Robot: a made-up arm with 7 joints. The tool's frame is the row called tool.
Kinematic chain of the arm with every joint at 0, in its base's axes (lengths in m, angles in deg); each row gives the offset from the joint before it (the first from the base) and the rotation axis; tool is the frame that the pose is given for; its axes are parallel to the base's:
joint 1: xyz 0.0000 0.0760 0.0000 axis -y
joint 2: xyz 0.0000 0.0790 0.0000 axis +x
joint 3: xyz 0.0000 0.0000 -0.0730 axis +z
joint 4: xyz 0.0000 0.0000 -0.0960 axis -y
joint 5: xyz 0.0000 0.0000 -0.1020 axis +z
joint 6: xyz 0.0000 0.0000 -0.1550 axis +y
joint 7: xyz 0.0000 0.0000 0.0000 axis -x
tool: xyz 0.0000 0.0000 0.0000
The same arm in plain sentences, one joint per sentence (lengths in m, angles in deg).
The arm has seven revolute joints in a row. What follows holds with every joint at zero, and every direction is one of the base frame's.
Joint 1 sits 0.0760 m along +y from the base frame's origin and rotates about -y.
Joint 2 sits 0.0790 m along +y from joint 1 and rotates about +x.
Joint 3 sits 0.0730 m along -z from joint 2 and rotates about +z.
Joint 4 sits 0.0960 m along -z from joint 3 and rotates about -y.
Joint 5 sits 0.1020 m along -z from joint 4 and rotates about +z.
Joint 6 sits 0.1550 m along -z from joint 5 and rotates about +y.
Joint 7 sits at the same point as joint 6 and rotates about -x.
The tool frame, which is the frame that the pose is given for, sits at the same point as joint 7; its axes are parallel to the base frame's.

